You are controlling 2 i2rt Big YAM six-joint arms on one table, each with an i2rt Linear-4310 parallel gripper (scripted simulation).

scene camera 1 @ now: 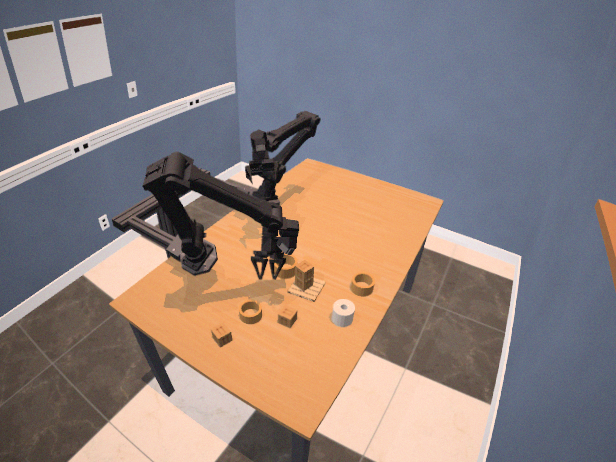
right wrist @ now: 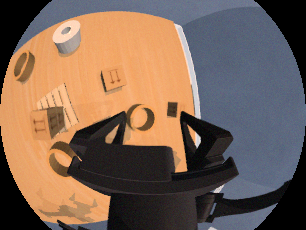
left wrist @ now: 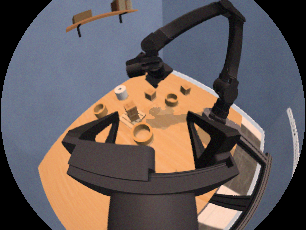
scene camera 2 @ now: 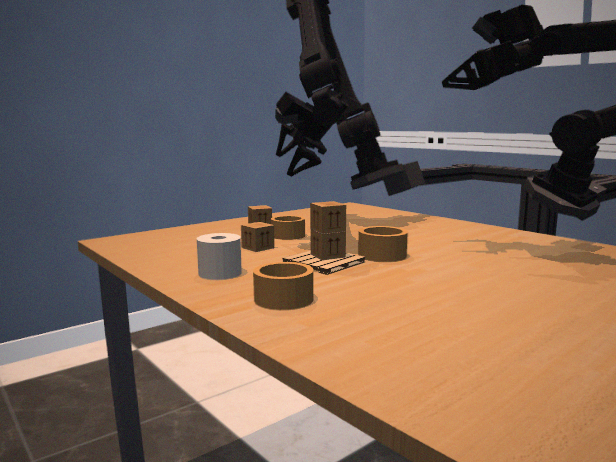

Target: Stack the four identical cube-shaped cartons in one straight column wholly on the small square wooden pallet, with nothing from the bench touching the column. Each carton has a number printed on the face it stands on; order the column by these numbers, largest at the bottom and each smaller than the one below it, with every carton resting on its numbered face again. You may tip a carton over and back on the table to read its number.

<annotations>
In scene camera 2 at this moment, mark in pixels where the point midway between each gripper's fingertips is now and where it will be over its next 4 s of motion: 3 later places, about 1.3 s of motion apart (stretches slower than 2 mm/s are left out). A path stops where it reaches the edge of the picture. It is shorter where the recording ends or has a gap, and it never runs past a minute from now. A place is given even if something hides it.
My left gripper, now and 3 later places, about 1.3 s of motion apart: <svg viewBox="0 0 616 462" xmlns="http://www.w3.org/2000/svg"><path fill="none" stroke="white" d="M445 81L343 145L419 85L428 98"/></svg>
My right gripper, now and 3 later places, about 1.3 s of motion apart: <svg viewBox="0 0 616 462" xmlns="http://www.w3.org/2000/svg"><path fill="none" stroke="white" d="M283 165L265 199L262 216L261 214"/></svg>
</annotations>
